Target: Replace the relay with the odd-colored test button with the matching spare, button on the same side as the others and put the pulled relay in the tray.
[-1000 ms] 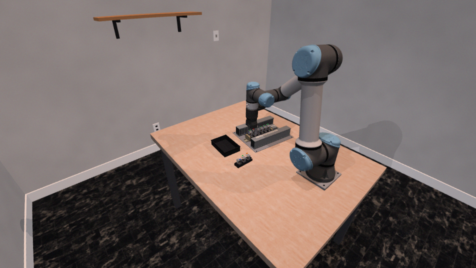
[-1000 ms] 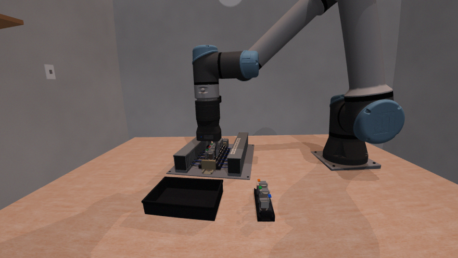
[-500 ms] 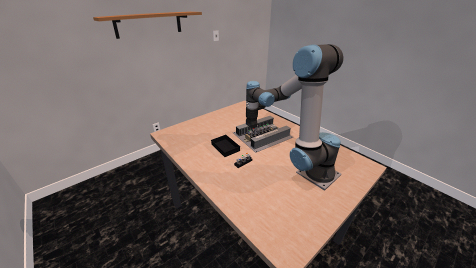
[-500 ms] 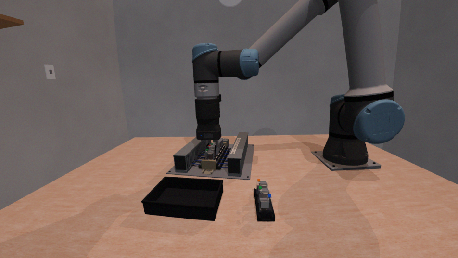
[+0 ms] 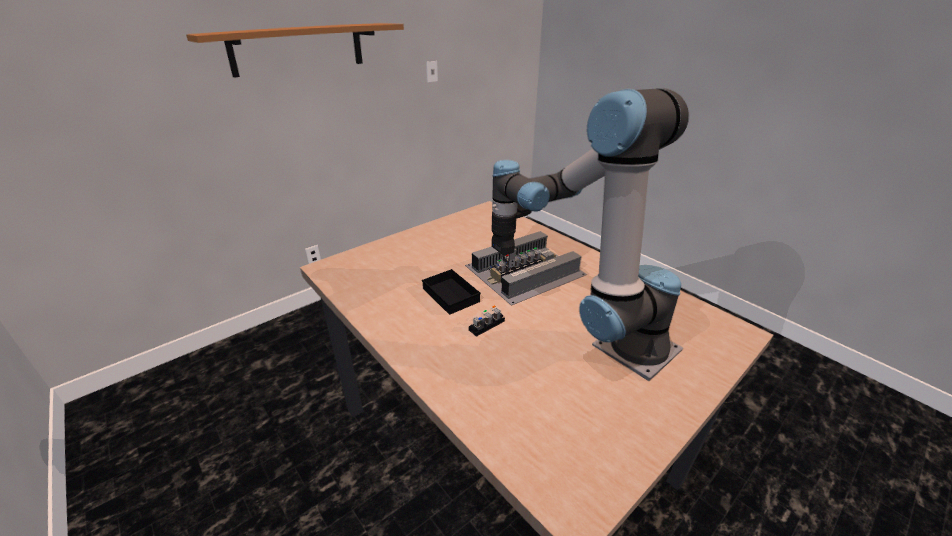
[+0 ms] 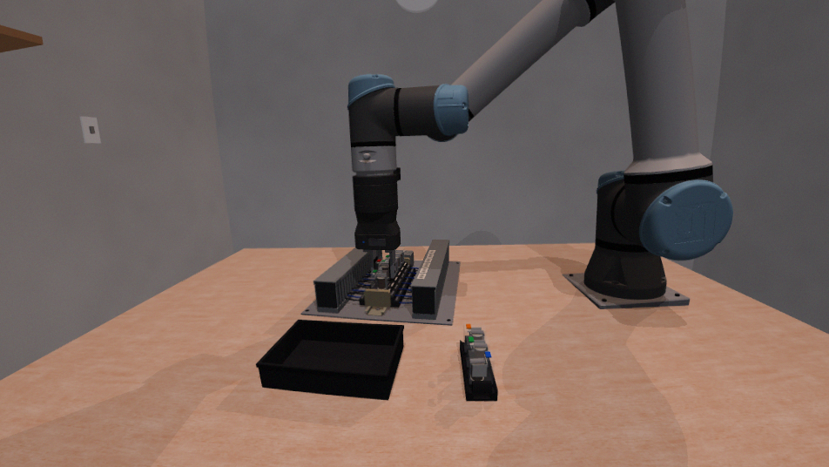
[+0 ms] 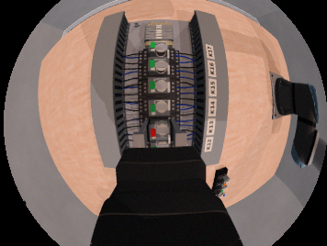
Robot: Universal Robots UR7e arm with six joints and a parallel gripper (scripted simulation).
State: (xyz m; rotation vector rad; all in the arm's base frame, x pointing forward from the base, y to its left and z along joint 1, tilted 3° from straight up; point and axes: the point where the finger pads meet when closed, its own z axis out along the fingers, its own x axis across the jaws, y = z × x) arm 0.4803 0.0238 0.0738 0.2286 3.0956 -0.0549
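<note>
Right now the black tray is 4 cm ahead of my hand, 21 cm to the left of it and 5 cm below it. Also, from my hand: relay: 1 cm below.
</note>
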